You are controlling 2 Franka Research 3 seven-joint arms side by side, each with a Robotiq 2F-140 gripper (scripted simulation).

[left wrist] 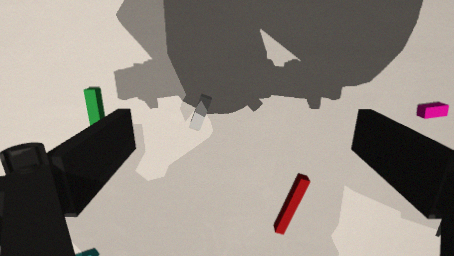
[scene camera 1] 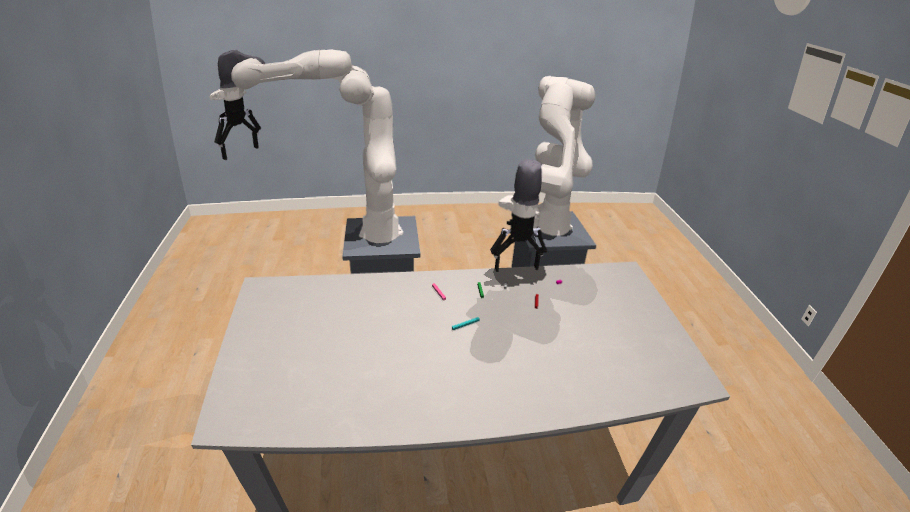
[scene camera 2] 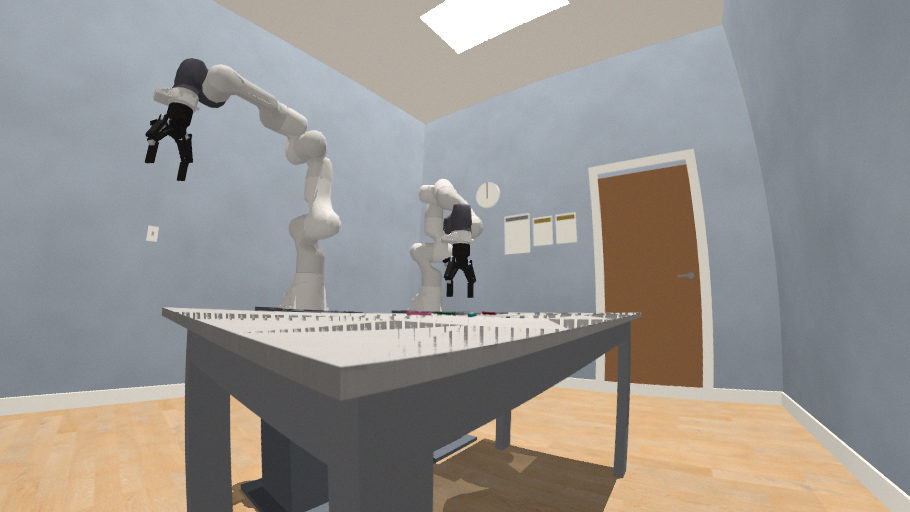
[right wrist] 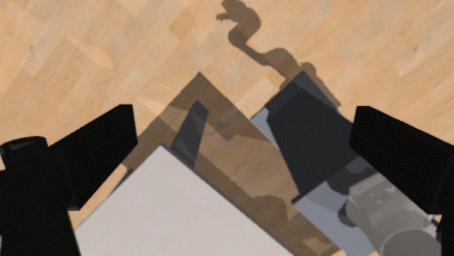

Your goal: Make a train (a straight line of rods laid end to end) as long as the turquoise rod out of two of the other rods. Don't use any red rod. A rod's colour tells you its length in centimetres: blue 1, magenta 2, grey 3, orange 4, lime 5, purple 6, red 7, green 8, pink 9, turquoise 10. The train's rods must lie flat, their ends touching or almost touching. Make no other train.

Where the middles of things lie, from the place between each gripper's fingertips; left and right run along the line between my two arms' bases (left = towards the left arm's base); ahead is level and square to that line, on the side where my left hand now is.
My left gripper (scene camera 1: 516, 268) is now 110 mm short of the red rod (left wrist: 302, 182), 50 mm to the right of it and 80 mm above it.
The red rod is 108 cm to the left of my right hand (scene camera 2: 166, 172), 52 cm ahead of it and 41 cm below it.
